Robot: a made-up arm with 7 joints. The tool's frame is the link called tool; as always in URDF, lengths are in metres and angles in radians. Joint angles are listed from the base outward. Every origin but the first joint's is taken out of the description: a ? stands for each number. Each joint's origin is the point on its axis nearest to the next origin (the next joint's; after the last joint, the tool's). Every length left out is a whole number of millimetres.
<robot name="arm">
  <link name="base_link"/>
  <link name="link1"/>
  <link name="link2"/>
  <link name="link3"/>
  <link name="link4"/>
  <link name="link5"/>
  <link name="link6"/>
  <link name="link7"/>
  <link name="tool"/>
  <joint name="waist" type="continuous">
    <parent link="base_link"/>
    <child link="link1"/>
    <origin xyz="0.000 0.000 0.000" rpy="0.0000 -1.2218 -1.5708"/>
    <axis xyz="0 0 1"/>
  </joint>
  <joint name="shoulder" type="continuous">
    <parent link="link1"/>
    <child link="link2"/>
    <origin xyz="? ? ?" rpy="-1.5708 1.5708 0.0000"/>
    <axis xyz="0 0 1"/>
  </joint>
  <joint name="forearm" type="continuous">
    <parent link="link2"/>
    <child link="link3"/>
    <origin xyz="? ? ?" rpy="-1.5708 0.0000 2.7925"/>
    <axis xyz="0 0 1"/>
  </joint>
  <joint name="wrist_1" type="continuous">
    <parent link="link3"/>
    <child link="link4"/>
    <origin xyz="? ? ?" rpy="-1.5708 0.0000 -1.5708"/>
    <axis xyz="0 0 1"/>
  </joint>
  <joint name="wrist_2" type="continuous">
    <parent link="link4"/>
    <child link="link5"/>
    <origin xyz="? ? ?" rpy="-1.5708 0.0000 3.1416"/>
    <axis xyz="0 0 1"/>
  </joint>
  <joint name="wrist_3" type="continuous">
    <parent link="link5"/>
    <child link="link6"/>
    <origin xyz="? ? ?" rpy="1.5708 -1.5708 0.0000"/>
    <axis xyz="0 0 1"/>
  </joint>
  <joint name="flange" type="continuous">
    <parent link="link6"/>
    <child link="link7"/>
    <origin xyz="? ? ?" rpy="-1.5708 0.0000 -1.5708"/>
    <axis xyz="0 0 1"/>
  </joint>
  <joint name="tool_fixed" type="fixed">
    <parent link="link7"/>
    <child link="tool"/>
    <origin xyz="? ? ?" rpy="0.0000 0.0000 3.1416"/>
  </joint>
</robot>
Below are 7 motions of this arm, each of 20 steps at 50 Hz.
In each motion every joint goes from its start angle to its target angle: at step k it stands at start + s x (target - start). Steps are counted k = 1, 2, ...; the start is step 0. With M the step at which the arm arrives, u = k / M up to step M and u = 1 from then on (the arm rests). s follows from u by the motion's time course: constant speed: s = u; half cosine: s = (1 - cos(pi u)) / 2; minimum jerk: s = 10 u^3 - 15 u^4 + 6 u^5.
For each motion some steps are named. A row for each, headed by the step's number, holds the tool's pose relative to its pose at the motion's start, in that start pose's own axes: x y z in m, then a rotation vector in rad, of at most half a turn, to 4 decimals.
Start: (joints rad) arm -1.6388 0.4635 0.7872 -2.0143 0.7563 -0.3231 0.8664
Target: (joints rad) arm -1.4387 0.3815 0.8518 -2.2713 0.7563 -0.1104 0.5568
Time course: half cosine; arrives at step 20
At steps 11, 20:
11: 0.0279 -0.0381 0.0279 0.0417 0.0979 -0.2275
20: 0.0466 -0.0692 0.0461 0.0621 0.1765 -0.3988

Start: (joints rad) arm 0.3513 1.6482 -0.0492 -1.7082 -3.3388 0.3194 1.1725
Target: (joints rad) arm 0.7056 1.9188 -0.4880 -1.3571 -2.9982 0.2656 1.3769
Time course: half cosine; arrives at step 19
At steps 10, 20:
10: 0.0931 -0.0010 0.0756 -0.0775 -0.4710 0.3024
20: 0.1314 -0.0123 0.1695 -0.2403 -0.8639 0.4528

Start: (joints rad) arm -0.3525 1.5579 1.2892 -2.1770 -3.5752 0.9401 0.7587
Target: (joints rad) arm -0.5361 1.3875 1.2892 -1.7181 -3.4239 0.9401 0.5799
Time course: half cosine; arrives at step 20
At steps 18, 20:
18: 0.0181 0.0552 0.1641 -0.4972 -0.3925 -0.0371
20: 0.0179 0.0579 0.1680 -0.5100 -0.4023 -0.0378

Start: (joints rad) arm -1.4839 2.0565 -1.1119 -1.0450 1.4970 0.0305 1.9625
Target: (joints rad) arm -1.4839 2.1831 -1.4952 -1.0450 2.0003 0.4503 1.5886
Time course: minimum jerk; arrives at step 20
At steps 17, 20:
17: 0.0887 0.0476 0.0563 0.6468 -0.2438 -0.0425
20: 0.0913 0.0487 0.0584 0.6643 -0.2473 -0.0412

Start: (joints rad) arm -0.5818 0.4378 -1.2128 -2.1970 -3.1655 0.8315 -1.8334
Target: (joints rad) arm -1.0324 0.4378 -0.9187 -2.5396 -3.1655 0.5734 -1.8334
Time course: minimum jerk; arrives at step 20
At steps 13, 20:
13: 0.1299 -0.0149 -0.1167 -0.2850 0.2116 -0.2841
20: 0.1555 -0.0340 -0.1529 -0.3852 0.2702 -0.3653

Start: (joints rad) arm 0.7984 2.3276 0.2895 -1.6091 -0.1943 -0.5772 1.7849
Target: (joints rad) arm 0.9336 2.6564 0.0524 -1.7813 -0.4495 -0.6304 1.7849
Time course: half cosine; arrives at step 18
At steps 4, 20:
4: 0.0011 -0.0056 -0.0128 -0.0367 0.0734 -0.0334
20: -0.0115 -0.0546 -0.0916 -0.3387 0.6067 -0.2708

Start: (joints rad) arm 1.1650 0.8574 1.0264 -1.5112 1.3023 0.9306 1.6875
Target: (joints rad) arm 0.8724 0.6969 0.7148 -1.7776 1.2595 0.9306 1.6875
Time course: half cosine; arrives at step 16
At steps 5, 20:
5: -0.0277 0.0238 -0.0296 0.0327 0.0838 -0.0217
20: -0.1553 0.1016 -0.1071 0.1183 0.4199 -0.1120

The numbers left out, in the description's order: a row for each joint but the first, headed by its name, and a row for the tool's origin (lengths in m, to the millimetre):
shoulder: 0.000 0.000 0.000
forearm: 0.137 0.376 0.000
wrist_1: 0.000 -0.045 0.000
wrist_2: -0.036 0.298 0.000
wrist_3: 0.000 0.000 0.000
flange: 0.000 0.000 0.000
tool: 0.000 0.000 0.000

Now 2 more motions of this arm.
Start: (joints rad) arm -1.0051 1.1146 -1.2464 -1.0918 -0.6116 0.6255 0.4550
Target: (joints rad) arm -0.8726 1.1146 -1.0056 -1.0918 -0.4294 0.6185 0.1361
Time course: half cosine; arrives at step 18
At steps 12, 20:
12: -0.0177 -0.0060 0.0036 -0.0835 0.0875 -0.0131
20: -0.0251 -0.0080 0.0052 -0.1136 0.1126 -0.0174

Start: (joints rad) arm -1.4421 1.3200 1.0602 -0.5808 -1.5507 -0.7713 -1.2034
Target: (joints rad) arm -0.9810 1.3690 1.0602 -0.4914 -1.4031 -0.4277 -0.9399
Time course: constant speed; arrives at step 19
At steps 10, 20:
10: 0.0202 -0.0428 0.0492 -0.2441 -0.0762 0.0679
20: 0.0240 -0.0786 0.0978 -0.4715 -0.0997 0.0955

